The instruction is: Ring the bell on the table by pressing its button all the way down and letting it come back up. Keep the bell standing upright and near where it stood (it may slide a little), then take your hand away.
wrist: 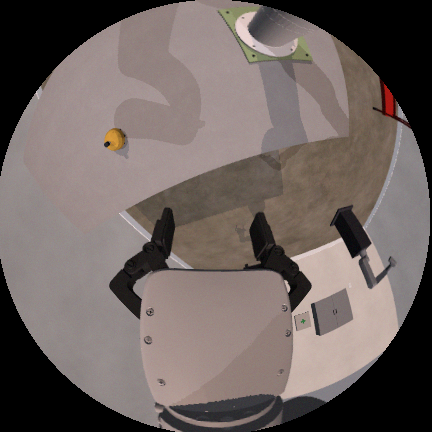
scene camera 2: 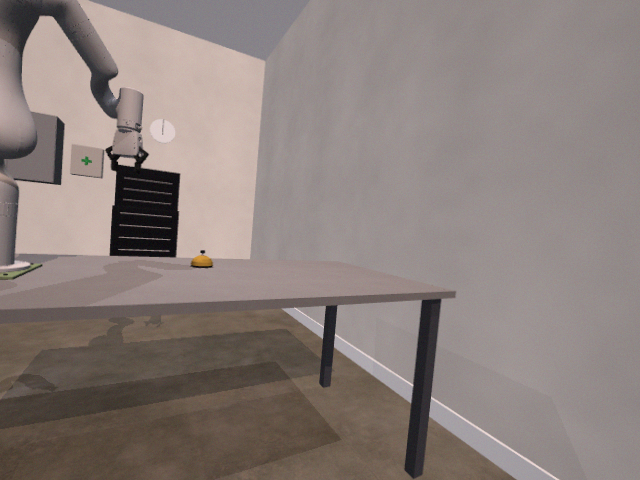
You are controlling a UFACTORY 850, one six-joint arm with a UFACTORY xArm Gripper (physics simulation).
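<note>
A yellow dome-shaped bell (scene camera 2: 201, 261) (wrist: 115, 139) with a small black button on top stands upright on the grey-brown table (scene camera 2: 289, 281) (wrist: 240, 115). My gripper (scene camera 2: 125, 166) (wrist: 213, 218) is open, with its two black fingers wide apart and no object between them. It hangs well above table height, to the left of the bell in the scene view. In the wrist view the bell lies up and to the left of the fingers, well apart from them.
The robot's base stands on a green plate (scene camera 2: 29, 270) (wrist: 250, 55) on the table. Behind the table are a black slatted unit (scene camera 2: 145, 207), a wall cabinet (wrist: 336, 312) and a cream wall. A grey wall (scene camera 2: 439, 180) runs along the right.
</note>
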